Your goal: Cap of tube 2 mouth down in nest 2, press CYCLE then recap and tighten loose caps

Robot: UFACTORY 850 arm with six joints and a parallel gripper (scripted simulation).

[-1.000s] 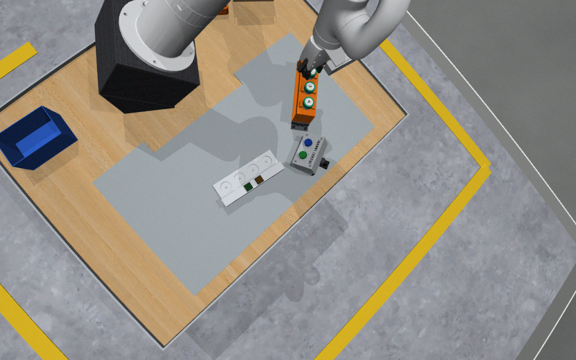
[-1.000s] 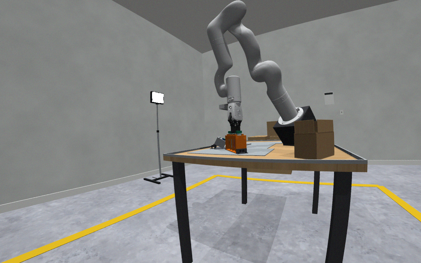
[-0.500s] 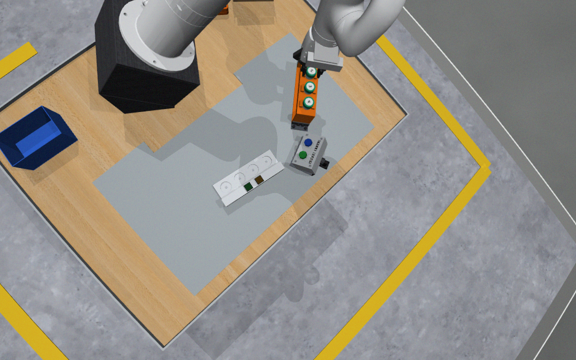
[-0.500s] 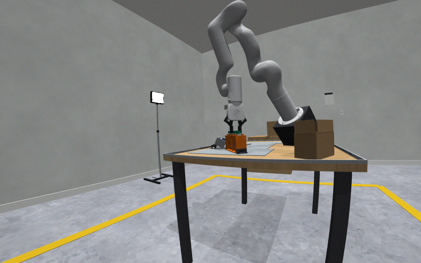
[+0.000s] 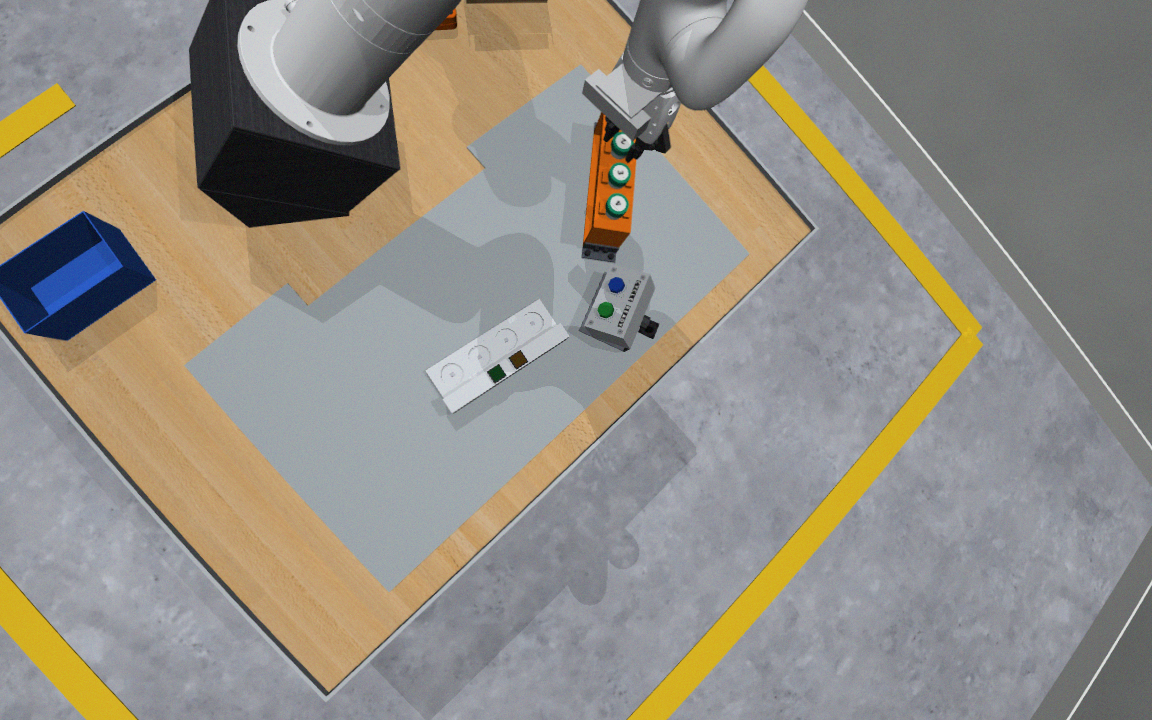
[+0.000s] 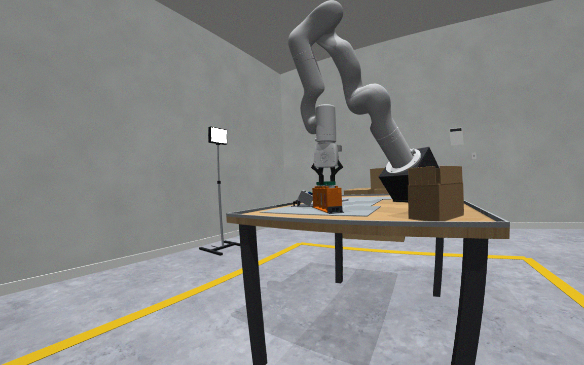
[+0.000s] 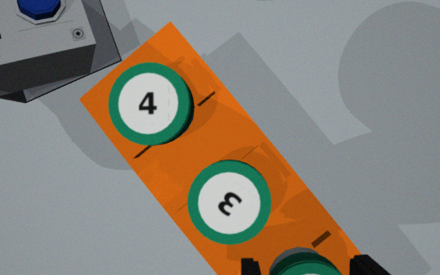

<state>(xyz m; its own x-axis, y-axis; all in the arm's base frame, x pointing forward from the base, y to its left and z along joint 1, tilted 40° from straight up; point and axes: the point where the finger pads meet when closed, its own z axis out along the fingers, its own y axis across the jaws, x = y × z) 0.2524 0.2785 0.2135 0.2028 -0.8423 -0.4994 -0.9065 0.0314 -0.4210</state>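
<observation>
Now: the green-rimmed cap 1 cm below my hand. Also, from my hand: blue cycle key (18 cm ahead, 12 cm to the right, 6 cm below); then key housing (21 cm ahead, 13 cm to the right, 8 cm below); then green ready key (21 cm ahead, 16 cm to the right, 6 cm below).
</observation>
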